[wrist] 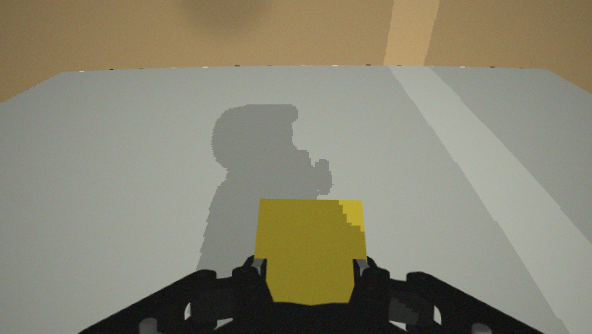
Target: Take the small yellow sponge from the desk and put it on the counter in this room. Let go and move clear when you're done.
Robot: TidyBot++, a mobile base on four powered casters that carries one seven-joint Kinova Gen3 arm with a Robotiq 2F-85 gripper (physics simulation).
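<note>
The small yellow sponge (310, 245) is in the lower middle of the wrist view, with a brighter lit patch at its upper right corner. My gripper (309, 263) is shut on the sponge, one black finger at each side of it. The pale grey counter top (125, 150) fills most of the view beneath and beyond the sponge. The sponge hides the surface directly under it, and the height of the sponge over the counter is hard to tell. The desk does not show in this view.
A tan wall (310, 35) stands behind the counter's far edge. The shadow of the arm and gripper falls on the counter ahead and to the left of the sponge. A brighter strip of light crosses the counter at the right and runs up the wall.
</note>
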